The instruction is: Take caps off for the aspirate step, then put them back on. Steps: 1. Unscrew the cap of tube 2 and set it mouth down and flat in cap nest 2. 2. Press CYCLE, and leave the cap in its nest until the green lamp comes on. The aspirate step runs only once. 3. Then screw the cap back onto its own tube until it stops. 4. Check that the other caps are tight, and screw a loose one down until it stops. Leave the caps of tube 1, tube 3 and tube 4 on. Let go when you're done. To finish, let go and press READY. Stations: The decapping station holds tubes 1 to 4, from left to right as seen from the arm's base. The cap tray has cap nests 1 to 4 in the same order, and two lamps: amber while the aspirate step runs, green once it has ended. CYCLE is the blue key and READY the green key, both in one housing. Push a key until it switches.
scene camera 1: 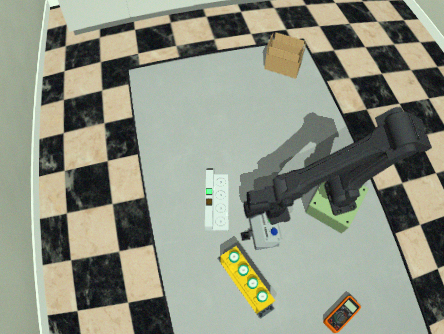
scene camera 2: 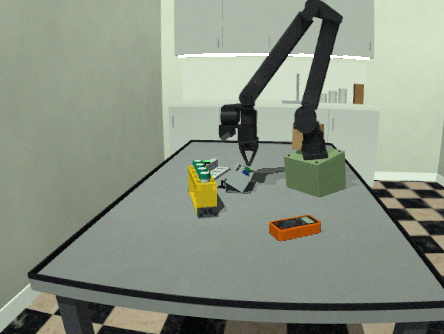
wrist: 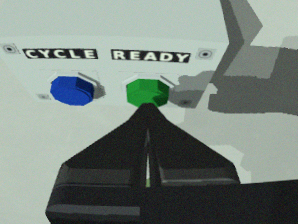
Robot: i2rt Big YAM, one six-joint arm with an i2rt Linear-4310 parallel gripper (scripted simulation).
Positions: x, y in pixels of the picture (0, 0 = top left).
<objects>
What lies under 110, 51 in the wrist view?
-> A grey key housing.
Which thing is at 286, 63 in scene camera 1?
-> A cardboard box.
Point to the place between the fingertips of my gripper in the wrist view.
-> At 147, 112
</objects>
